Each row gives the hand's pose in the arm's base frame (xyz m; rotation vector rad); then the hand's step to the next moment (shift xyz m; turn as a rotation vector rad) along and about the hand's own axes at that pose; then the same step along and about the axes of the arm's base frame.
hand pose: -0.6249 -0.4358 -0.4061 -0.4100 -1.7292 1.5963
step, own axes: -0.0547 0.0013 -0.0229 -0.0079 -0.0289 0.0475
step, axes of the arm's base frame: 0.0527 -0.0200 -0.0184 -0.0206 -0.0446 0.0273
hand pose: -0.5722 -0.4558 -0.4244 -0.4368 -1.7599 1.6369
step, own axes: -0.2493 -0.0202 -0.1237 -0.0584 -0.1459 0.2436
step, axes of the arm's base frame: 0.2644 -0.0760 -0.0466 -0.0933 -0.2401 0.1330
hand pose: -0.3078 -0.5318 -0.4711 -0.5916 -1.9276 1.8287
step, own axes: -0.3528 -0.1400 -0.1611 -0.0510 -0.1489 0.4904
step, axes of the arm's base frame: 0.3789 -0.0745 0.1446 -0.2396 -0.4388 0.1238
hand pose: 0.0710 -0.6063 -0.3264 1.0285 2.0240 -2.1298
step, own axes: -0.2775 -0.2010 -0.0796 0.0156 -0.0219 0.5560
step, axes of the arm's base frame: 0.1610 -0.0112 0.3125 -0.2630 -0.4901 -0.0234
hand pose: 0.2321 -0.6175 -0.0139 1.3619 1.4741 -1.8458
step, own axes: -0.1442 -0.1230 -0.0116 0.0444 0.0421 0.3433
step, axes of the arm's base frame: -0.0291 0.0190 0.1867 -0.1336 -0.3139 -0.0723
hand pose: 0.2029 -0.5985 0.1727 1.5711 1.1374 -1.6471
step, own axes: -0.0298 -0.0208 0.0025 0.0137 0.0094 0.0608
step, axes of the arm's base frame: -0.0154 0.0032 0.0329 -0.0227 -0.0557 -0.0189
